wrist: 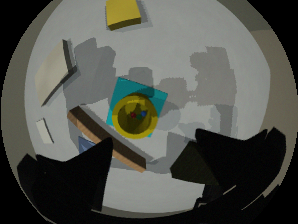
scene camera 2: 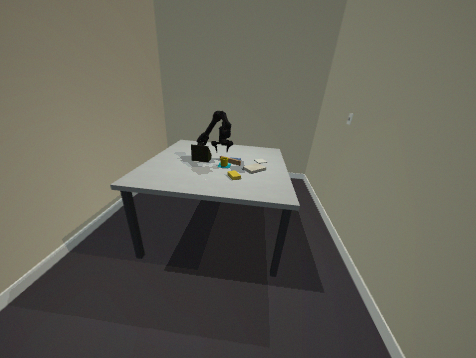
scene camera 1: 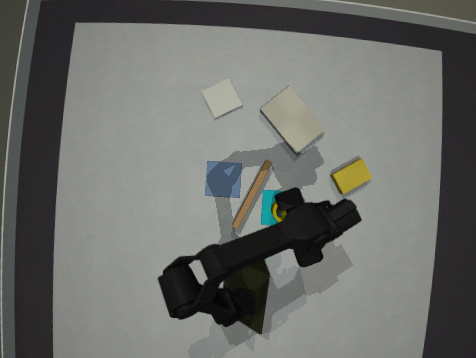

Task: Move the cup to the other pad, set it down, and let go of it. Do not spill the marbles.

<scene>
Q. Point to a blue pad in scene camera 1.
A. At 223,179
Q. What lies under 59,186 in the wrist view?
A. My gripper.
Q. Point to a yellow block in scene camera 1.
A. At 349,177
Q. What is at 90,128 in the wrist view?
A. A wooden bar.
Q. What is my gripper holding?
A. Nothing.
</scene>
